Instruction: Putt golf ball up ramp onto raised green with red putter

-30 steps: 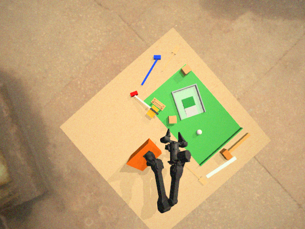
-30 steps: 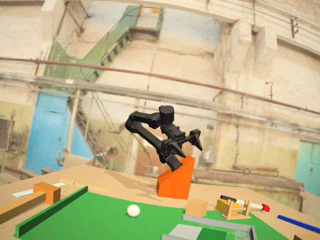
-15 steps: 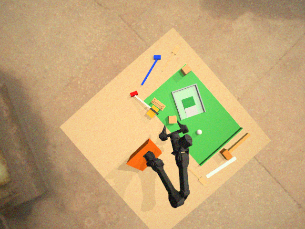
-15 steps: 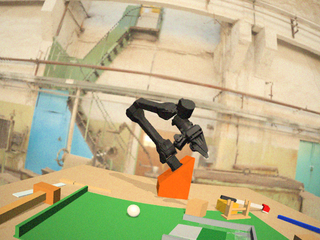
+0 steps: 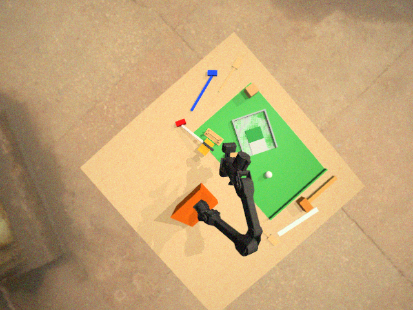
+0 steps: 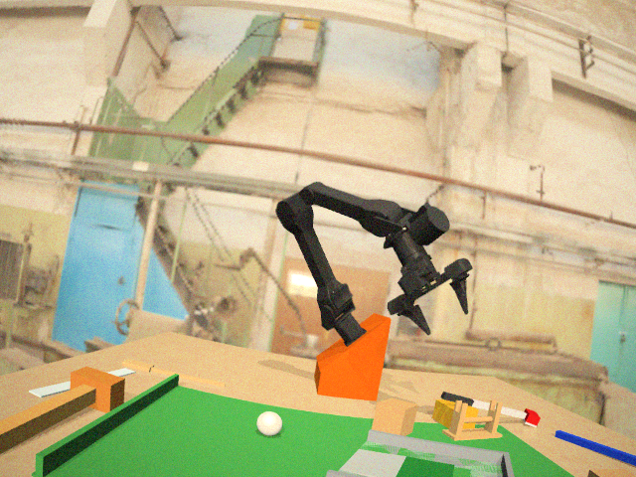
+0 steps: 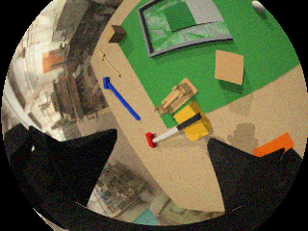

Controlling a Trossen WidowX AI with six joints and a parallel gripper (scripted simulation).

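Now: the yellow block 20 cm below my gripper tip, 7 cm to the left of it and 5 cm behind it. Also, from my gripper tip: green mat 22 cm below, 19 cm ahead, 18 cm to the right; white golf ball 31 cm to the right, 20 cm below, 12 cm ahead; small wooden rack 19 cm below, 9 cm to the left, 3 cm ahead.
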